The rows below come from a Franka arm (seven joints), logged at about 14 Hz.
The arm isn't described. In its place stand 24 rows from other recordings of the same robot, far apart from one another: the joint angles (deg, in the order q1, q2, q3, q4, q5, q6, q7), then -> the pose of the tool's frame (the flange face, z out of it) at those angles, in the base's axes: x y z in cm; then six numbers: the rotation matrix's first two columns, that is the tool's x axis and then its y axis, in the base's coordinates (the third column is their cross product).
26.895 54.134 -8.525 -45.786 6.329 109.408 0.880 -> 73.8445 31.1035 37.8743 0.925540 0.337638 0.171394 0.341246 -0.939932 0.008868
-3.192 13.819 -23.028 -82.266 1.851 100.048 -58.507 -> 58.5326 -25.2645 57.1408 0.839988 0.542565 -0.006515 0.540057 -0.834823 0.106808
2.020 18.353 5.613 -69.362 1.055 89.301 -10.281 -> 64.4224 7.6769 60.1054 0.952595 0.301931 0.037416 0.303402 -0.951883 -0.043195
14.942 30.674 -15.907 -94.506 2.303 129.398 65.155 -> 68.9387 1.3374 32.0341 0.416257 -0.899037 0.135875 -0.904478 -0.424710 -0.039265
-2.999 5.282 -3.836 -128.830 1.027 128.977 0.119 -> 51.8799 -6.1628 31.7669 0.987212 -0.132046 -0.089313 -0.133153 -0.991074 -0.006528
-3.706 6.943 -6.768 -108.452 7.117 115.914 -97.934 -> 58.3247 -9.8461 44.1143 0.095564 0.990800 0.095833 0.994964 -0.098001 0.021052
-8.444 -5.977 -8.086 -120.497 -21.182 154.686 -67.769 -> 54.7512 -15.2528 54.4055 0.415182 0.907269 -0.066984 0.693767 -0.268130 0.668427
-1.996 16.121 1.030 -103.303 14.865 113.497 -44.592 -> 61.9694 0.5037 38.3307 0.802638 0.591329 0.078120 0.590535 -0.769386 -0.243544
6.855 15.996 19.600 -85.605 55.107 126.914 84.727 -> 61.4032 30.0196 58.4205 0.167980 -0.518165 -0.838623 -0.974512 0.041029 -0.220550
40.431 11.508 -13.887 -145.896 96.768 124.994 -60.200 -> 36.4790 21.7720 18.2663 0.996980 0.069867 -0.033903 0.008307 -0.530004 -0.847954
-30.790 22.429 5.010 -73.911 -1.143 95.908 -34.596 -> 60.1743 -30.4882 52.6306 0.988845 0.148926 0.002608 0.148948 -0.988737 -0.014595
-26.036 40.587 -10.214 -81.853 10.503 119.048 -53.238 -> 59.8837 -39.7962 27.6613 0.970656 0.240443 0.003671 0.240202 -0.968731 -0.062155
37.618 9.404 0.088 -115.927 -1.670 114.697 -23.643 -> 44.4745 34.1565 35.5131 0.454877 0.872459 -0.178609 0.881047 -0.470105 -0.052512
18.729 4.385 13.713 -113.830 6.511 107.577 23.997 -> 46.1056 30.1042 41.3278 0.970557 0.104949 -0.216806 0.100230 -0.994427 -0.032681
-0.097 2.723 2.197 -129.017 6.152 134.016 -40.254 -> 53.0697 2.1105 34.7303 0.784682 0.614610 0.080796 0.618633 -0.784725 -0.038745
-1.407 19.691 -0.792 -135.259 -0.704 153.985 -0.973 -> 50.7298 -1.9381 18.1321 0.999808 -0.009621 -0.017056 -0.009459 -0.999909 0.009571
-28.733 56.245 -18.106 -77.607 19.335 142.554 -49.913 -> 55.3229 -50.8494 16.4847 0.991766 -0.024246 0.125747 -0.044614 -0.985817 0.161787
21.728 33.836 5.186 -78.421 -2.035 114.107 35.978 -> 65.1074 31.3160 37.7587 0.986963 -0.159966 0.017769 -0.159291 -0.986630 -0.034464
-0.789 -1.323 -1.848 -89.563 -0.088 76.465 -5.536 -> 52.0213 -2.4362 62.2363 0.977789 0.051341 -0.203205 0.048508 -0.998644 -0.018901
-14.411 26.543 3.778 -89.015 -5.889 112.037 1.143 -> 66.4334 -13.7709 37.6070 0.983466 -0.170902 -0.059899 -0.167039 -0.983840 0.064479
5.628 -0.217 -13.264 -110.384 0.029 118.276 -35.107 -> 56.7341 -7.6182 50.0790 0.879208 0.462079 0.116087 0.455441 -0.886667 0.079965
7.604 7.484 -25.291 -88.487 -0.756 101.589 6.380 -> 58.4159 -17.0527 58.7038 0.911462 -0.394441 0.116850 -0.402587 -0.913660 0.056121
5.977 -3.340 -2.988 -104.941 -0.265 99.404 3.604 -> 53.9864 2.7165 54.6525 0.999220 -0.009811 -0.038244 -0.009669 -0.999946 0.003905
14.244 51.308 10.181 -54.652 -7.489 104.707 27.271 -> 72.9990 26.3222 33.6164 0.996630 -0.080478 -0.015884 -0.080578 -0.996732 -0.005763
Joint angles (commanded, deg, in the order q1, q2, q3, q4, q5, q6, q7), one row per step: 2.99 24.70 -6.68 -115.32 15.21 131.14 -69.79; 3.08 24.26 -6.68 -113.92 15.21 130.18 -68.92; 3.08 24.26 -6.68 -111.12 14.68 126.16 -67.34; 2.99 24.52 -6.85 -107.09 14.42 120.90 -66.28; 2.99 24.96 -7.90 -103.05 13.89 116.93 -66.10; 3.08 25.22 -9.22 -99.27 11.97 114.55 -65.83; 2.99 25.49 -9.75 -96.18 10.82 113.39 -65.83; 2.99 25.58 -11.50 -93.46 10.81 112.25 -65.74; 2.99 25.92 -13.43 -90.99 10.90 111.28 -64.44; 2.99 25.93 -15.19 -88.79 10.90 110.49 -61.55; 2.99 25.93 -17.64 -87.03 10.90 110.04 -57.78
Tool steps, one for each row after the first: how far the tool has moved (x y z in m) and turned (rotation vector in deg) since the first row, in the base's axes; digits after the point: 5 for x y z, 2 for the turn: 0.00757 0.00161 0.01278 0.09 -0.78 -0.58; 0.01620 0.00403 0.02717 0.34 0.59 -1.08; 0.02787 0.00464 0.04678 0.87 2.11 -1.28; 0.04013 -0.00389 0.06721 0.58 2.41 -1.32; 0.05244 -0.01662 0.09022 -1.38 1.41 -1.07; 0.06326 -0.02332 0.10960 -2.63 -0.15 -0.73; 0.07064 -0.04020 0.12960 -3.48 -1.65 -2.11; 0.07607 -0.05866 0.14568 -4.51 -2.67 -4.90; 0.07976 -0.07536 0.16392 -5.66 -3.74 -9.09; 0.08021 -0.09894 0.18042 -7.17 -4.67 -14.82
